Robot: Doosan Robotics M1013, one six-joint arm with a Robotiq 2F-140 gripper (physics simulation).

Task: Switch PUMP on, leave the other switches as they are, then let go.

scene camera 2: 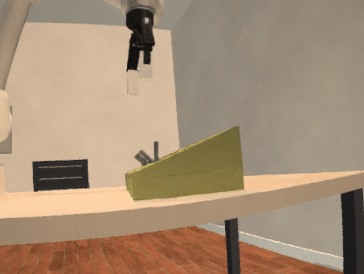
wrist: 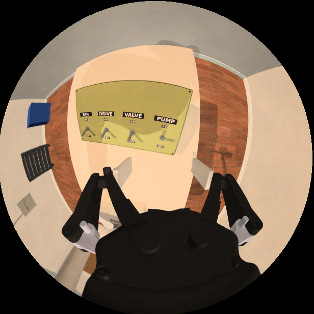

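I see my gripper both in scene camera 2 and in the wrist view. On my gripper, [scene camera 2: 143,54] and [wrist: 203,182] are the same spot.
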